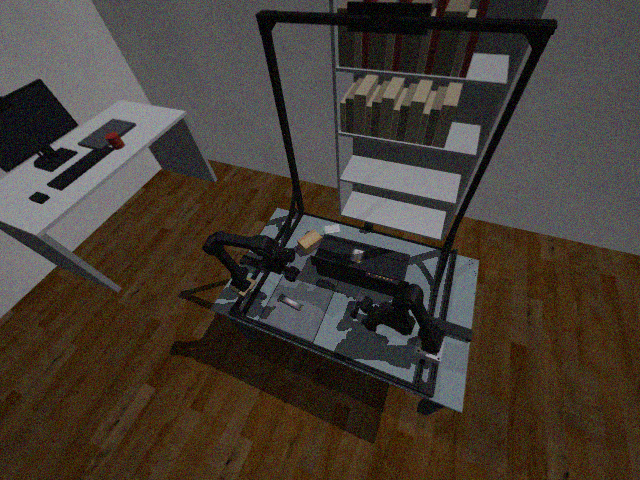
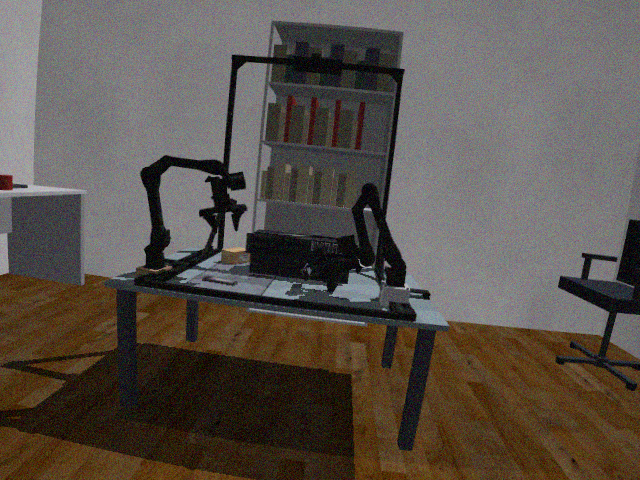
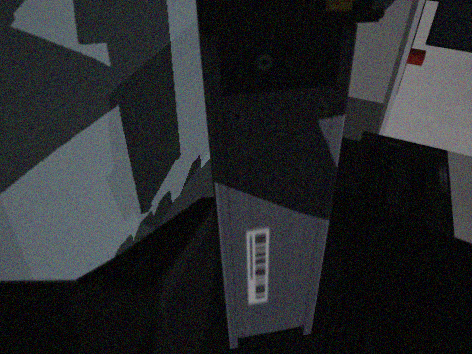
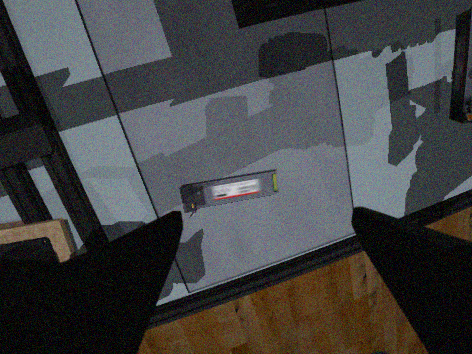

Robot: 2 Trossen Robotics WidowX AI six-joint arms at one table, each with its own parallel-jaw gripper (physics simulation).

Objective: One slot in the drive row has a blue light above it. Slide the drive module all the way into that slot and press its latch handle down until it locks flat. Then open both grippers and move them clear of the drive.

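Places are measured from the left arm's base along level axes (x ahead, y left, z up), in centimetres.
Pixels of known places: left gripper, fingertip midpoint: (image 1: 357, 304) (image 2: 307, 271) (image 3: 273, 208) (image 4: 464, 69); right gripper, fingertip midpoint: (image 2: 226, 232) (image 4: 266, 217); left arm's base at its link origin: (image 1: 430, 345) (image 2: 395, 284); right arm's base at its link origin: (image 1: 243, 284) (image 2: 154, 267).
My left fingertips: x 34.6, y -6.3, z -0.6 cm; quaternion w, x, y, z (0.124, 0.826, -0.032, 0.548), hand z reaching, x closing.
Observation:
For each thing: its middle in the pictures, then the offset to it from my left fingertips. "spot": a spot on its surface instead. Level surfaces: height alone.
- black drive chassis at the middle of its body: (image 2: 301, 255) (image 1: 361, 265) dx +5.0, dy -19.9, dz +2.1 cm
- long grey drive module at the middle of its body: (image 3: 292, 206) (image 4: 466, 68) (image 2: 306, 270) (image 1: 356, 303) dx +0.4, dy +0.0, dz +0.5 cm
- grey mat at its surface level: dz -6.5 cm
- wooden block at the middle of its body: (image 2: 236, 255) (image 1: 310, 242) dx +38.1, dy -27.7, dz -3.5 cm
- white block at the middle of its body: (image 1: 331, 229) dx +31.6, dy -42.8, dz -6.7 cm
- black frame at a spot on its surface: (image 1: 281, 108) (image 2: 230, 120) spot: dx +53.1, dy -47.1, dz +63.5 cm
The black drive chassis (image 1: 338, 267) (image 2: 279, 258) stands at the back middle of the table. A row of small openings shows at the right of its front; no blue light can be made out. My left gripper (image 1: 361, 308) is shut on a long grey drive module (image 3: 292, 250) with a barcode label. It is in front of the chassis, low over the table, and the module is outside the slots. The latch handle's position is too dark to tell. My right gripper (image 2: 223, 219) (image 4: 266, 217) is open and empty, high above the left part of the table.
A second, labelled module (image 1: 290, 302) (image 2: 219, 280) (image 4: 235, 190) lies flat on the grey mat (image 1: 305, 325) (image 4: 300, 215) at front left. A wooden block (image 1: 310, 239) (image 2: 234, 255) and a white block (image 1: 331, 228) are left of the chassis. A black frame (image 1: 281, 108) (image 2: 227, 118) spans the table.

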